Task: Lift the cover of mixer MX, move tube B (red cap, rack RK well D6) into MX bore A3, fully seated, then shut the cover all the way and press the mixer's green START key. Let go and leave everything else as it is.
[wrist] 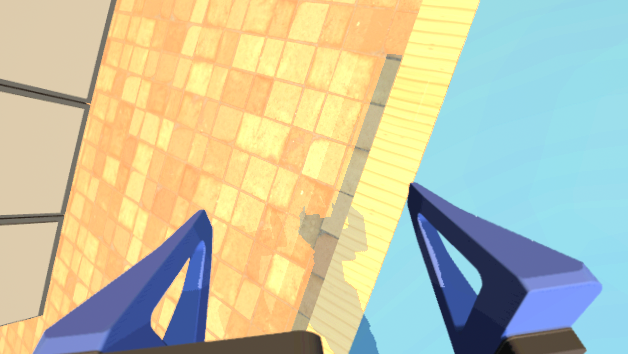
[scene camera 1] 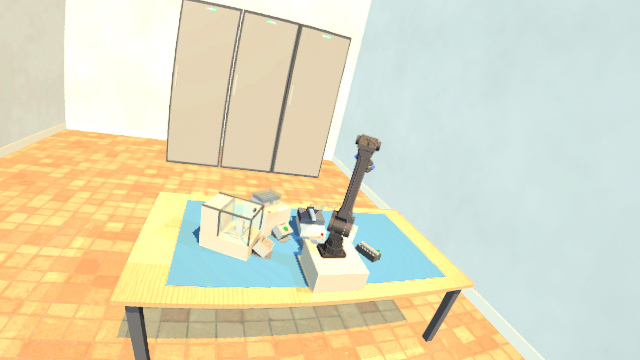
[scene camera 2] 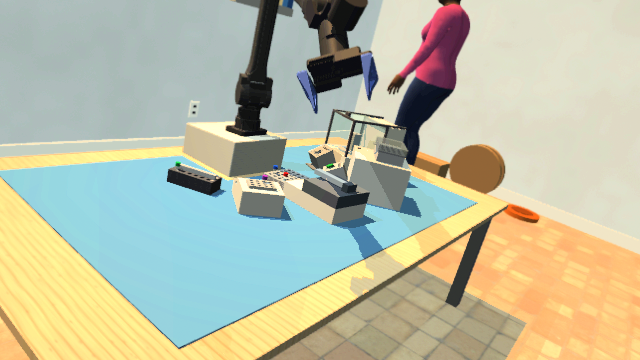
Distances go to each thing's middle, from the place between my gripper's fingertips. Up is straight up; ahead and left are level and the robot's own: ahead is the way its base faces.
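Glass-walled balance enclosure (scene camera 1: 231, 225): 36 cm behind my hand, 83 cm to the left of it, 24 cm below it. Mixer (scene camera 2: 385, 176): a good way behind my hand, far to the left of it and well below it.
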